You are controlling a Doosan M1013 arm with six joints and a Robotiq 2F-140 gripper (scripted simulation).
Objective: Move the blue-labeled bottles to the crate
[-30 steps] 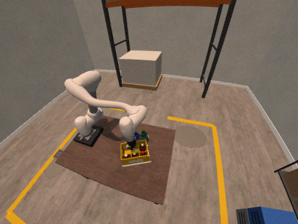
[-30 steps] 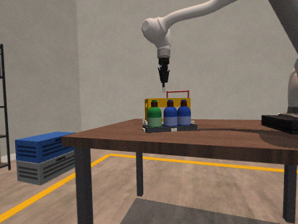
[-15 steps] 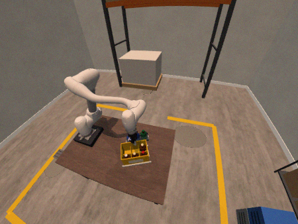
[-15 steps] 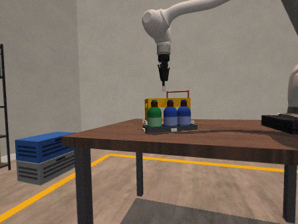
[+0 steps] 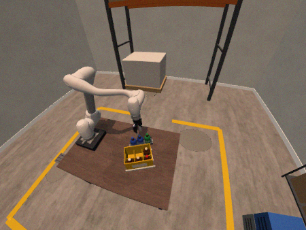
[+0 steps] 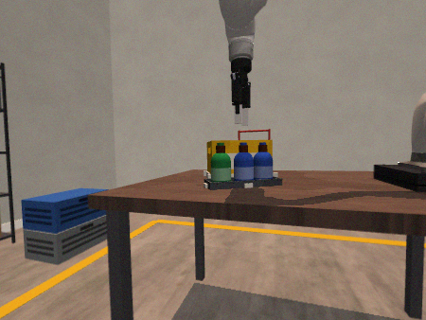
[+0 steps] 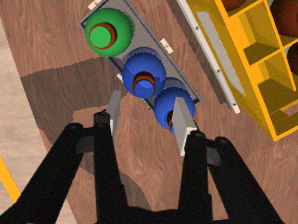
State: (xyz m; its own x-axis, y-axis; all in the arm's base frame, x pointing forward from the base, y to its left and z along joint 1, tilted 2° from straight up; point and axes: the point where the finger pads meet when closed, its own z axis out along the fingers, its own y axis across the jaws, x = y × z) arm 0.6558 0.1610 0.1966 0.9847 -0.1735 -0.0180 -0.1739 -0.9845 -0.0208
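Right now the green-labeled bottle is 70 mm ahead of my hand, 50 mm to the left of it and 170 mm below it. The rest, counted from my hand: yellow crate: 70 mm ahead, 210 mm to the right, 170 mm below; then tray: 240 mm below.
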